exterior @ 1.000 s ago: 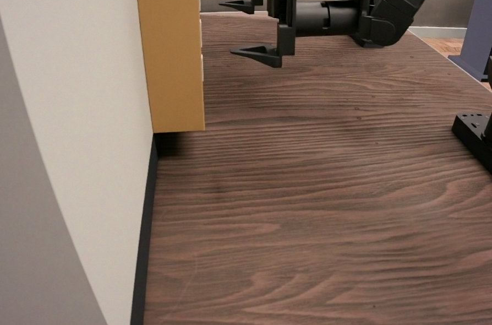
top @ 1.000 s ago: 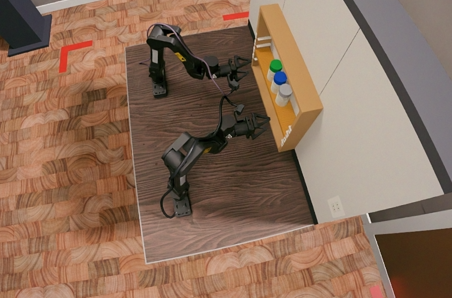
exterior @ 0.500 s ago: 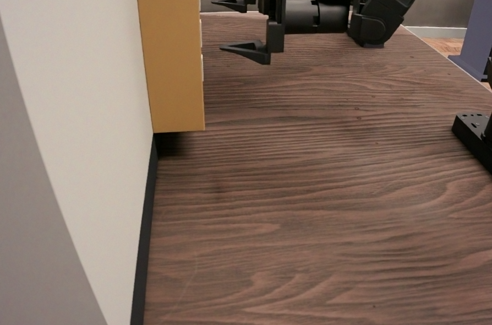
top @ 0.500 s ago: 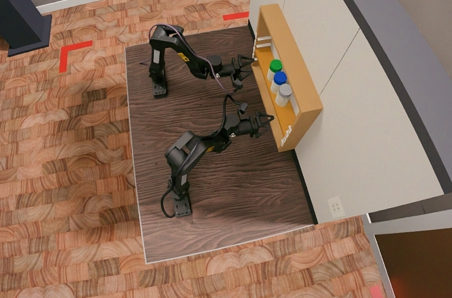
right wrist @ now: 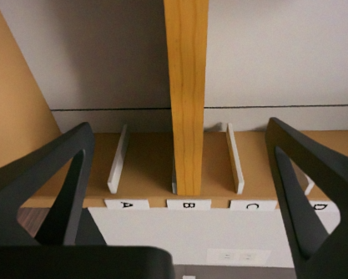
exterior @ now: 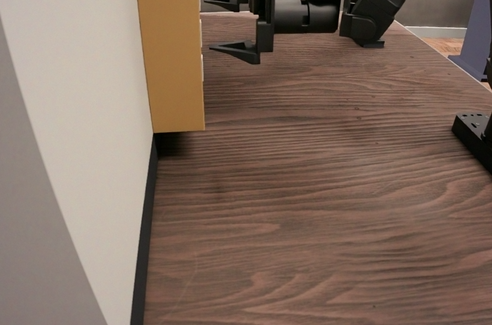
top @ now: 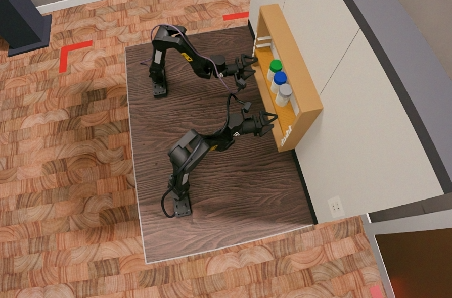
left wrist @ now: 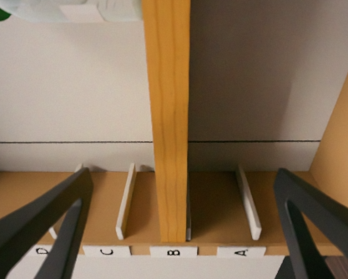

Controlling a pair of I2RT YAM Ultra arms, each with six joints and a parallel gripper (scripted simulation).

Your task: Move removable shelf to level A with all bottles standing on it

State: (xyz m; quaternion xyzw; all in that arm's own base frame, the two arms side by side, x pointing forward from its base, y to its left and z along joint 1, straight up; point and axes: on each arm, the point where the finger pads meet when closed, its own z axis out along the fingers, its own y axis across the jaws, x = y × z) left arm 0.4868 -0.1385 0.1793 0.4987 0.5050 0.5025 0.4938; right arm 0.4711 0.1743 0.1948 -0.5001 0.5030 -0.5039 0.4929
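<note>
Now: the grey-capped bottle 6 cm ahead of my right hand, 8 cm to the left of it and 6 cm above it. Round my right hand: orange wall rack 6 cm ahead, 15 cm to the left, 7 cm above; blue-capped bottle 6 cm ahead, 14 cm to the left, 6 cm above; removable shelf 6 cm ahead, 15 cm to the left, 1 cm above.
My left hand is 9 cm to the left of the green-capped bottle, 6 cm below it and 5 cm short of it. The rest, counted from my left hand: orange wall rack 15 cm to the right, 7 cm above, 6 cm ahead; then blue-capped bottle 16 cm to the right, 6 cm above, 5 cm ahead; then removable shelf 15 cm to the right, 5 cm ahead, 1 cm above.
</note>
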